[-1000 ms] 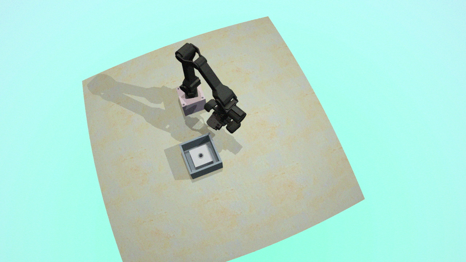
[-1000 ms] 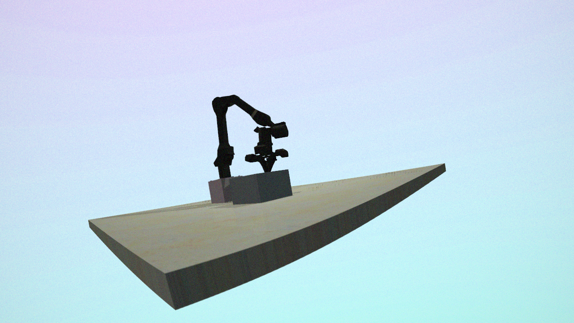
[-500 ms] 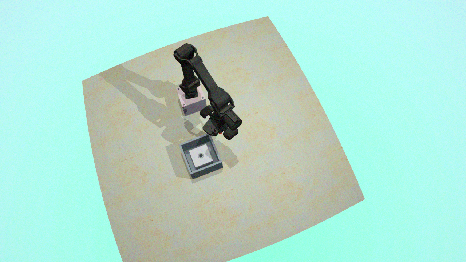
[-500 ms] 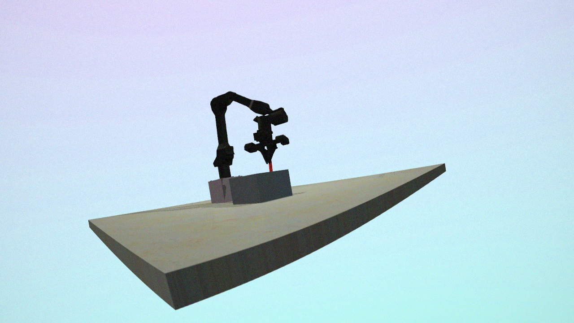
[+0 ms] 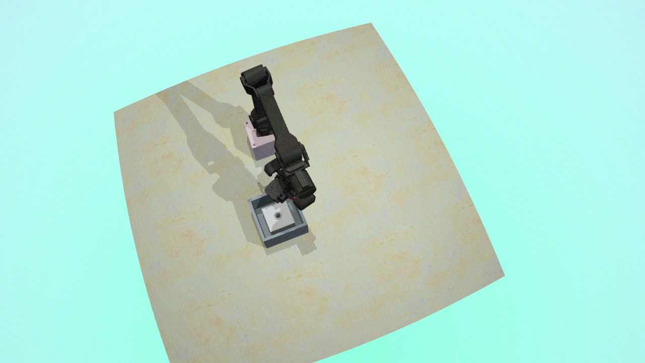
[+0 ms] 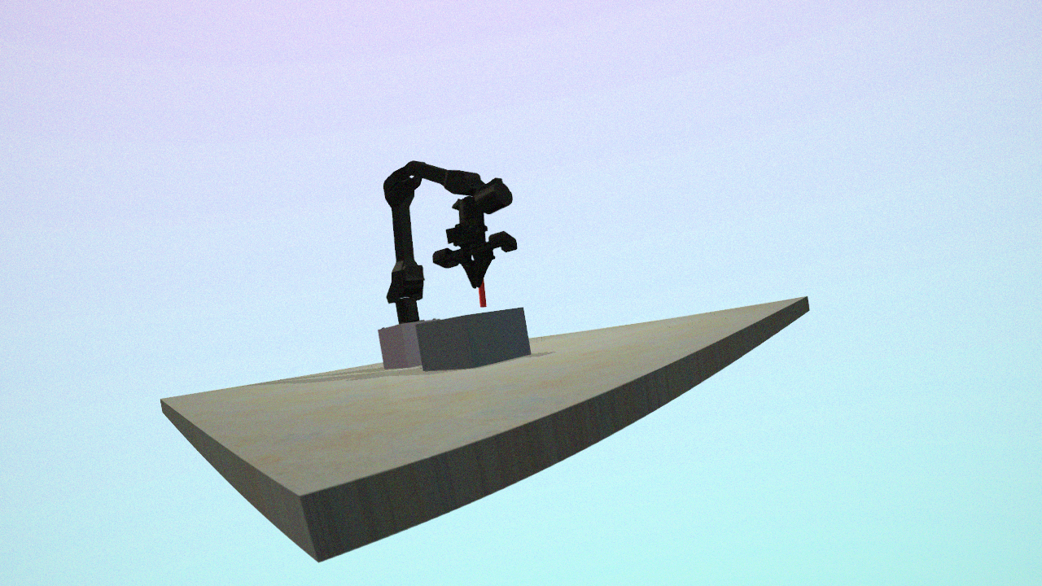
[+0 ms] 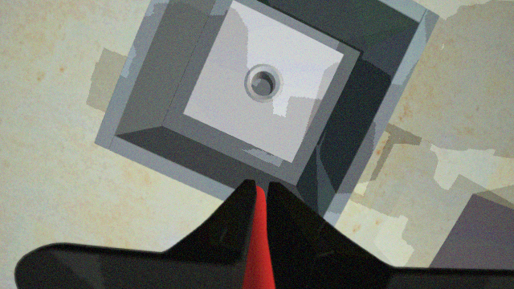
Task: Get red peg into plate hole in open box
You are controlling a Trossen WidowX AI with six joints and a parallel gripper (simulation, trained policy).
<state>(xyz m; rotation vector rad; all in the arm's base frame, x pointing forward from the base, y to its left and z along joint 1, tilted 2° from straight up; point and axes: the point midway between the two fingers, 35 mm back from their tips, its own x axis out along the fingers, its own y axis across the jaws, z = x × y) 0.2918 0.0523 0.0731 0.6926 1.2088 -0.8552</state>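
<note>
Now: gripper tip 110 mm above the plate, 40 mm to the left of it and 30 mm short of it. Also, from my gripper tip: red peg (20 mm to the left, 10 mm behind); grey box (130 mm below, 40 mm to the right, 30 mm ahead).
</note>
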